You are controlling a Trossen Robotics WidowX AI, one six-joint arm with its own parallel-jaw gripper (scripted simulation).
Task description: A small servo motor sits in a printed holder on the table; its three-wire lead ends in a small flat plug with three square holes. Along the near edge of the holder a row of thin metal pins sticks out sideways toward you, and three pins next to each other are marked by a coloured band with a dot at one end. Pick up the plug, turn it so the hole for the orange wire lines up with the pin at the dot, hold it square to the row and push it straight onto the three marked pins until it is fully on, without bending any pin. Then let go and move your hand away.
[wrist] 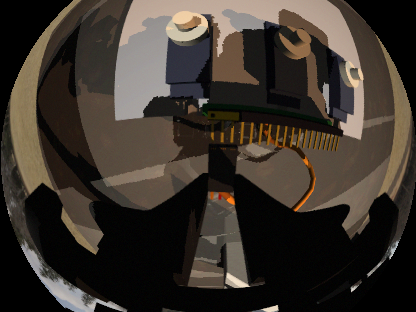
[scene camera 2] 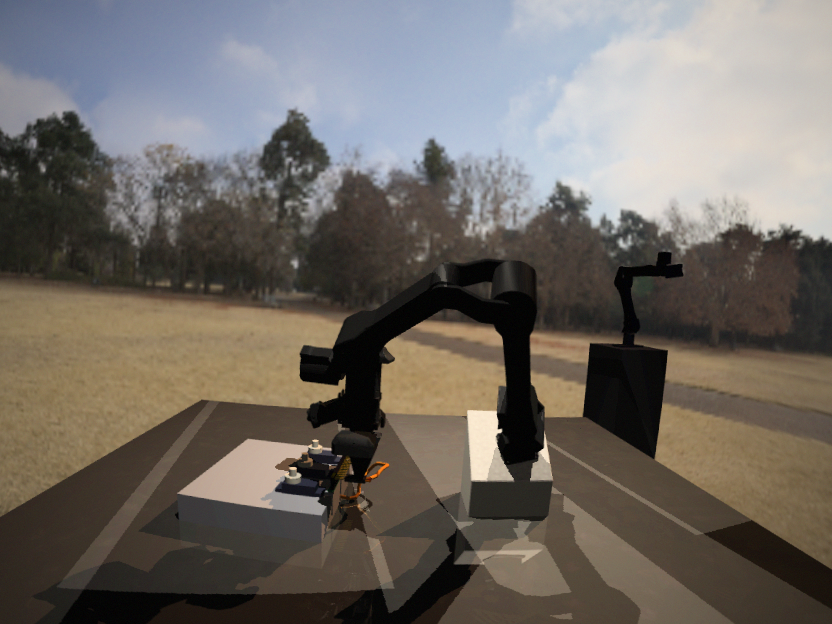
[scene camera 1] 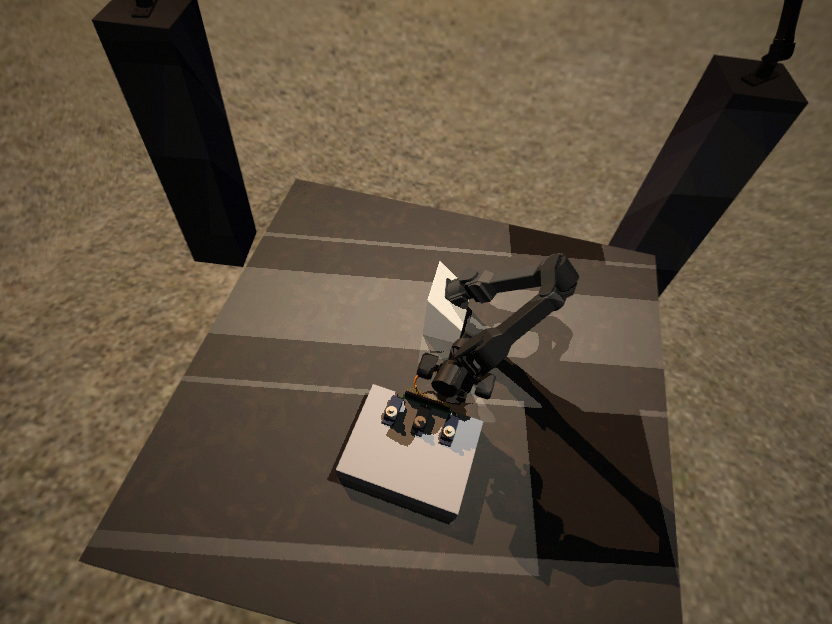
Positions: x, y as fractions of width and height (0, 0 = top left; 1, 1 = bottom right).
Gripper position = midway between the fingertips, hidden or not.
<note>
In view: my gripper (scene camera 2: 0.43, 0.77).
My gripper is seen too in the wrist view (wrist: 0.53, 0.58) and in scene camera 1 (scene camera 1: 0.54, 0.63).
</note>
